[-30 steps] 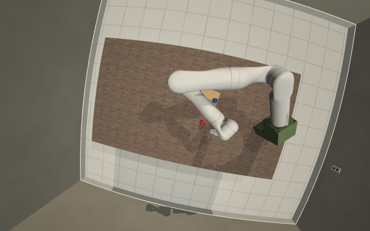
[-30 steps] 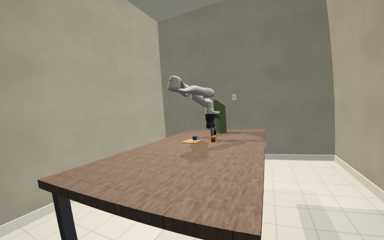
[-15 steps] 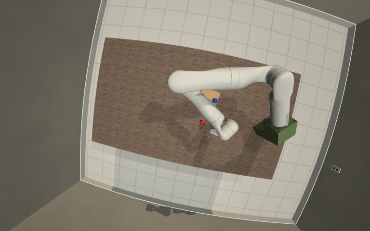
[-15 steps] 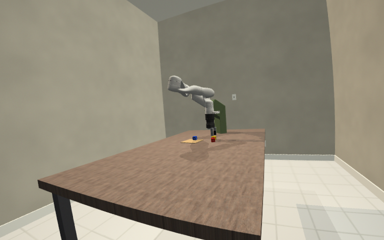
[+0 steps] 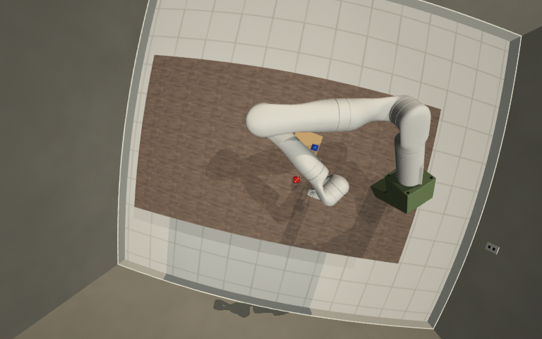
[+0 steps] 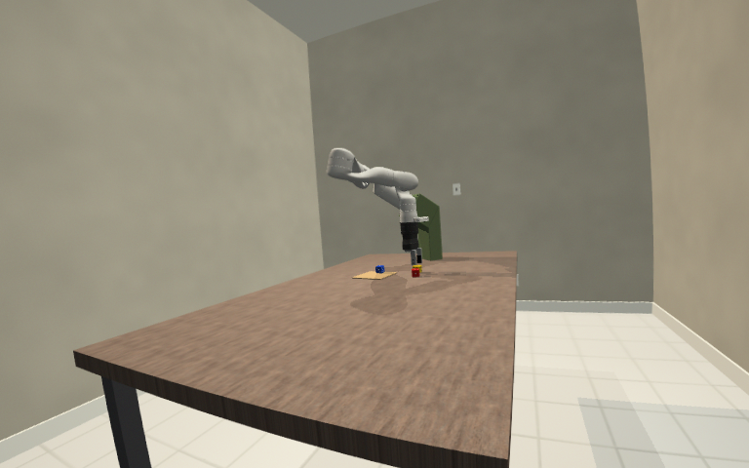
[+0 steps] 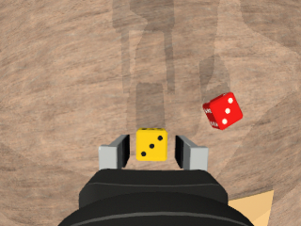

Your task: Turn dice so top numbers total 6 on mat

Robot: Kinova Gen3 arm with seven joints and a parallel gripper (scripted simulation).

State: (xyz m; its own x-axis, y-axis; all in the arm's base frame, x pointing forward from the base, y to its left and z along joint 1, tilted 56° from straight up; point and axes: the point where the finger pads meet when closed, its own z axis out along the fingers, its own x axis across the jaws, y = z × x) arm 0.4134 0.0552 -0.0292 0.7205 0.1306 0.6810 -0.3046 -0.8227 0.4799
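Right now the yellow die is 4 cm below my hand. From my hand the other things lie so: blue die: 16 cm to the right, 3 cm below; tan mat: 18 cm to the right, 5 cm below, 4 cm ahead; red die: 8 cm ahead, 4 cm below.
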